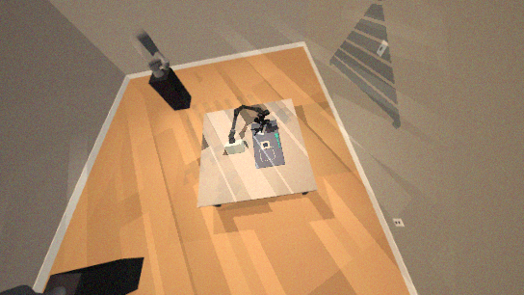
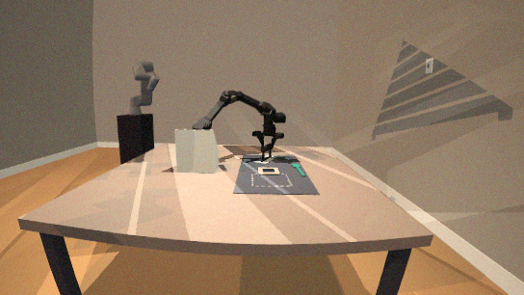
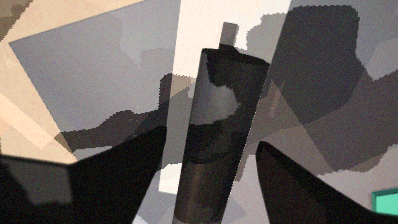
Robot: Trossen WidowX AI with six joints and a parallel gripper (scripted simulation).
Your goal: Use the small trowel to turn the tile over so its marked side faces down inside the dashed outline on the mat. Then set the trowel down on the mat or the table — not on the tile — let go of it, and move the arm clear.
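Right now the trowel is 3 cm to the right of my gripper tip, 3 cm below it and 1 cm behind it. The rest, counted from my gripper tip: small pale tile (27 cm to the right, 6 cm below); dark mat (23 cm to the right, 8 cm below, 2 cm ahead); small green t-shaped piece (21 cm to the right, 16 cm ahead, 6 cm below).
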